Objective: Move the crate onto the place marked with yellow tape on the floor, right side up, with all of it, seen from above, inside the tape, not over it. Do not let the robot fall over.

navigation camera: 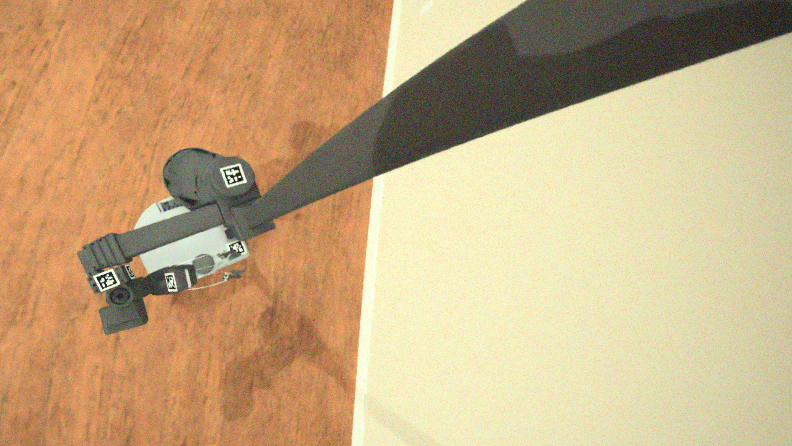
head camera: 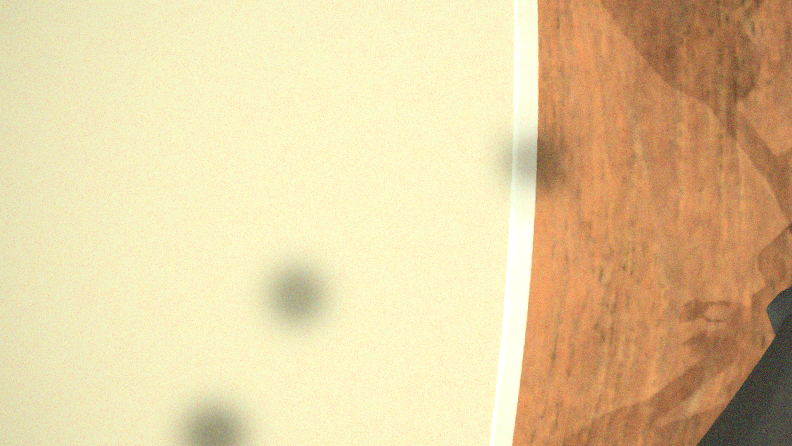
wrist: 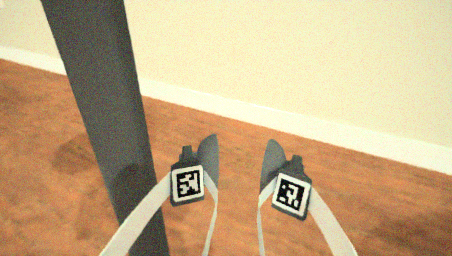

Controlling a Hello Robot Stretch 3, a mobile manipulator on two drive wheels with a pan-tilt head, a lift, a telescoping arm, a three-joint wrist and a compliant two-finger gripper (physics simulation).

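Seen in the pictures: gripper, between the fingertips: (navigation camera: 242, 262); robot's base, origin of its link: (navigation camera: 202, 261).
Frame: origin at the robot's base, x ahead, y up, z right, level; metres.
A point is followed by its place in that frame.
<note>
My gripper (wrist: 241, 155) {x 0.031, y 0.437, z -0.101 m} (navigation camera: 230, 264) {x 0.031, y 0.437, z -0.101 m} is open, with its two grey fingertips apart and bare wood floor showing between them in the wrist view. In the navigation view it is folded in beside the robot's pale base (navigation camera: 185, 243) {x -0.090, y 0.160, z 0.025 m}. The crate does not show in the head, navigation or wrist view. The yellow tape does not show in any of these views either.
A cream wall (head camera: 249, 138) {x 0.478, y 0.794, z -0.711 m} (navigation camera: 554, 277) {x 0.405, y 1.031, z -0.755 m} (wrist: 300, 60) with a white baseboard (head camera: 520, 249) {x 0.285, y 0.055, z -0.813 m} (navigation camera: 366, 310) {x 0.614, y 0.052, z -0.612 m} (wrist: 240, 110) borders the wood floor (head camera: 637, 221) {x 0.213, y 0.000, z -0.521 m} (navigation camera: 138, 83) {x -0.794, y 0.000, z -0.015 m} (wrist: 30, 150). The robot's dark mast (navigation camera: 326, 160) {x -0.073, y 1.079, z -0.117 m} (wrist: 105, 100) crosses two views. Blurry dark spots mark the head view.
</note>
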